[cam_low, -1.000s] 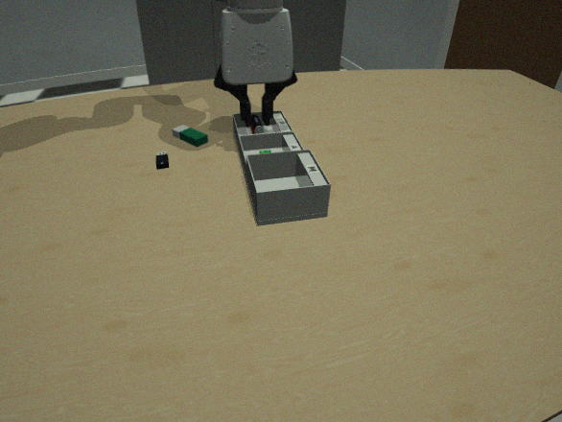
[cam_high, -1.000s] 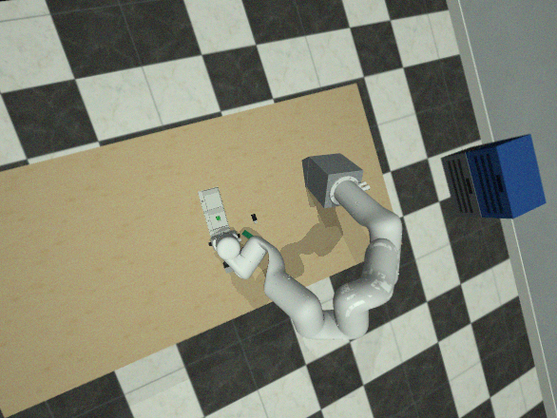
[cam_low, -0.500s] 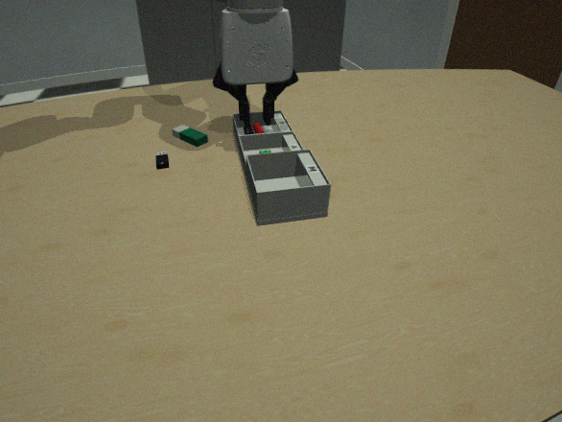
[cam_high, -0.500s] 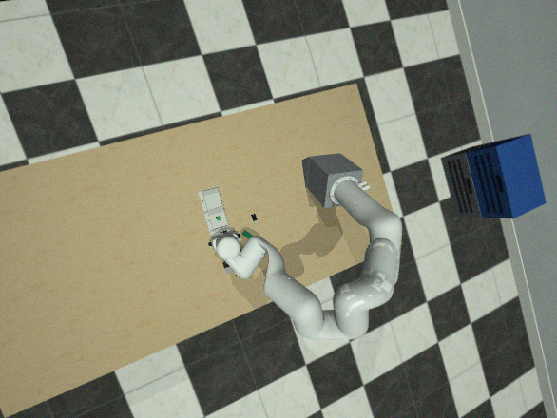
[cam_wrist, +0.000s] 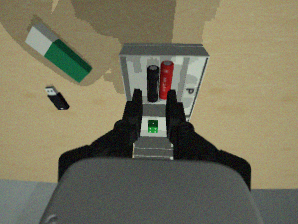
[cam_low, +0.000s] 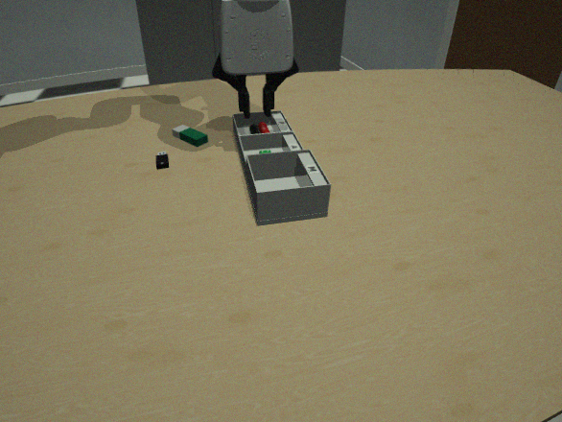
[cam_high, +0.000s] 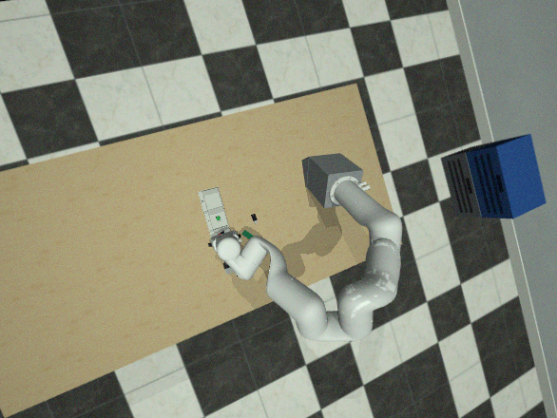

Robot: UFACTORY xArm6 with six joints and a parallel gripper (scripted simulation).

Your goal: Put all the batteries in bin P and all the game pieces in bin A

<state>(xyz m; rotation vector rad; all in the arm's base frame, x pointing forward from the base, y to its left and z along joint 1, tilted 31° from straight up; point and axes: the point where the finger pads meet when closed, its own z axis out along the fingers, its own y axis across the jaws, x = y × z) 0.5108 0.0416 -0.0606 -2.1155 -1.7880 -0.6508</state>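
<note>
My gripper is now 50 mm above the black battery. Also, from my hand: bin 80 mm to the right, 40 mm below; then red battery 50 mm below, 10 mm ahead; then green die 80 mm to the right, 50 mm below, 10 mm behind.
</note>
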